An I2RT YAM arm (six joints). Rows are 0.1 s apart.
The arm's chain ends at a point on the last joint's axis. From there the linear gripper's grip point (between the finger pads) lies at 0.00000 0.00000 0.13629 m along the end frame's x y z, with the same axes.
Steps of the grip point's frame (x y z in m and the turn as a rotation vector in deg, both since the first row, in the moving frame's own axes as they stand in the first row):
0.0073 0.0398 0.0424 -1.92 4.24 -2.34
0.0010 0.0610 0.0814 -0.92 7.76 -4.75
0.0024 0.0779 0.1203 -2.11 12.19 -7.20
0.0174 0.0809 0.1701 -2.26 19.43 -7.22
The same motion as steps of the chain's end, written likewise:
-0.0029 0.0354 0.0428 -1.92 4.24 -2.34
-0.0175 0.0596 0.0827 -0.92 7.76 -4.75
-0.0266 0.0747 0.1235 -2.11 12.19 -7.20
-0.0281 0.0785 0.1780 -2.26 19.43 -7.22

